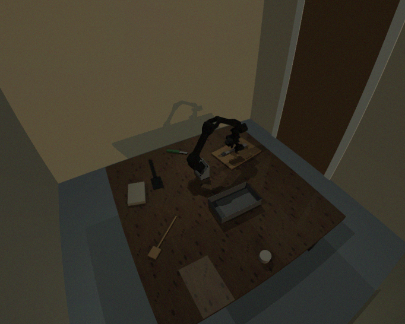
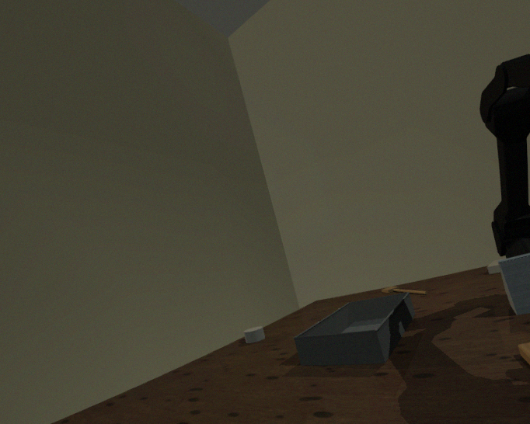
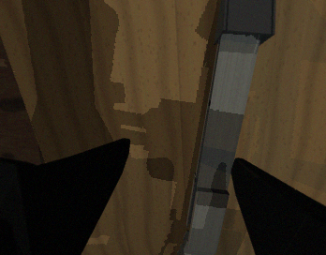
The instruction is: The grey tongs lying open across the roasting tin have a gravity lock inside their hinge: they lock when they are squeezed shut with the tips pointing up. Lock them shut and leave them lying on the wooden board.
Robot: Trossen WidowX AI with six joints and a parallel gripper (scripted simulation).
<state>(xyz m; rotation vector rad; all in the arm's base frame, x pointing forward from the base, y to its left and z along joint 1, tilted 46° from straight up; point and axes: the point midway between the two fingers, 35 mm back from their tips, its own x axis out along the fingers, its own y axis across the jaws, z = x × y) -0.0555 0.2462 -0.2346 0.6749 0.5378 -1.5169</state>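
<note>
Right now my gripper tip is 30 mm to the left of the yellow slider piece, 20 mm past it and 20 mm above it. Round my gripper tip: green-handled tool: 380 mm to the right, 260 mm behind, 40 mm below; wooden board: 40 mm to the left, 40 mm below, 10 mm behind; grey roasting tin: 410 mm ahead, 290 mm to the right, 20 mm below.
</note>
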